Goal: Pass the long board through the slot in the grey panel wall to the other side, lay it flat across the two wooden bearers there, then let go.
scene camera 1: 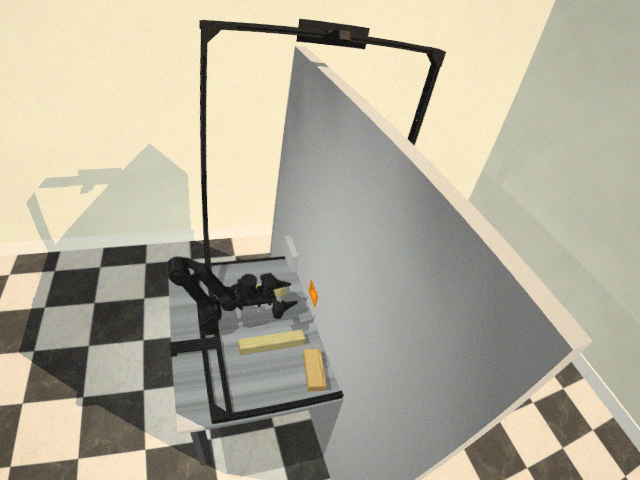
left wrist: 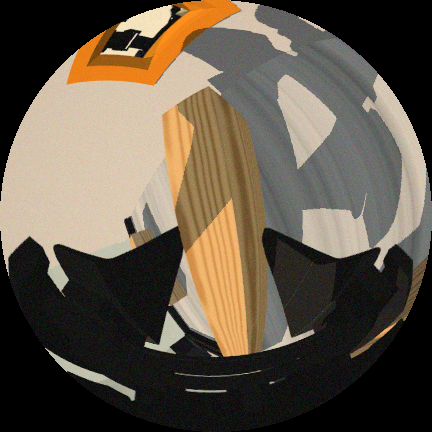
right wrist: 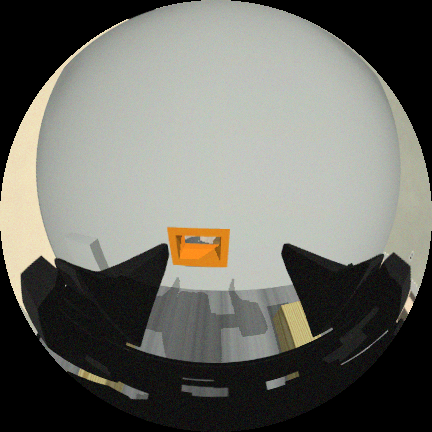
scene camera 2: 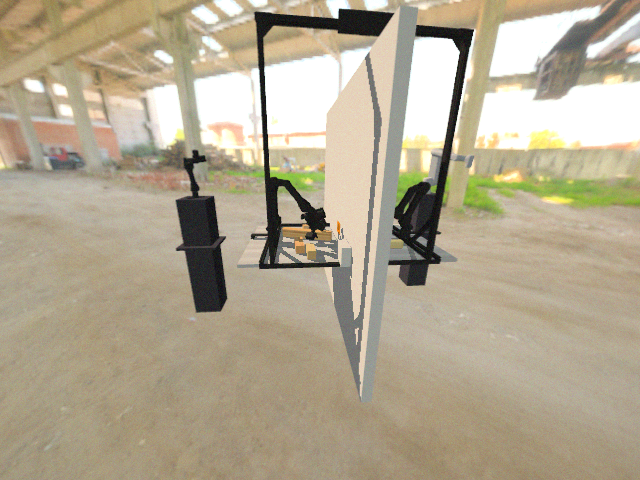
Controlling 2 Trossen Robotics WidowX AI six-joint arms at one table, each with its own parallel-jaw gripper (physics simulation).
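Places are measured from the left arm's base along level axes (x ahead, y right, z down), in centimetres.
Where they show: left gripper, between the fingertips: [left wrist: 224,232] [scene camera 2: 319,234]; right gripper, between the fingertips: [scene camera 1: 294,292] [right wrist: 227,250]; right arm's base, origin of its link: [scene camera 1: 208,328] [left wrist: 148,43] [scene camera 2: 404,236].
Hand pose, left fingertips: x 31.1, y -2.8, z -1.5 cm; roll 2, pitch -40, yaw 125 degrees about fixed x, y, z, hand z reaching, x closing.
Things, the pixels of their centre, and the offset from my left fingertips. "*": a spot on its surface instead.
- long board, middle of its body: [left wrist: 241,312] [scene camera 2: 306,233] dx -8.3, dy -2.5, dz +0.2 cm
- orange-framed slot, a spot on its surface: [left wrist: 110,74] [scene camera 2: 337,225] * dx +11.9, dy +3.0, dz -7.0 cm
- pale bearer, middle of its body: [right wrist: 308,371] [scene camera 1: 271,342] dx +37.4, dy -7.9, dz +1.2 cm
- wooden block, middle of its body: [scene camera 1: 314,369] dx +24.5, dy -22.6, dz +1.5 cm
The long board [scene camera 2: 292,233] [left wrist: 215,165] lies low on the left arm's side. My left gripper [scene camera 2: 318,231] [left wrist: 224,232] has its fingers against both long sides of it; whether it is off the table cannot be told. The grey panel wall [scene camera 1: 361,232] [scene camera 2: 351,129] [right wrist: 215,125] has an orange-framed slot [scene camera 1: 314,299] [scene camera 2: 338,224] [left wrist: 110,74] [right wrist: 200,232]. On the other side, one pale bearer [scene camera 1: 271,343] [right wrist: 295,325] lies in front, and the other bearer [scene camera 1: 279,292] is partly hidden by my right gripper [scene camera 1: 293,293] [right wrist: 227,250], which is open and empty, facing the wall.
A wooden block [scene camera 1: 314,369] lies by the wall near the front edge on the right arm's side. Two small blocks [scene camera 2: 299,246] [scene camera 2: 310,252] lie in front of the long board. More wood shows at the left wrist view's right edge. Black frame bars [scene camera 1: 279,407] edge the table.
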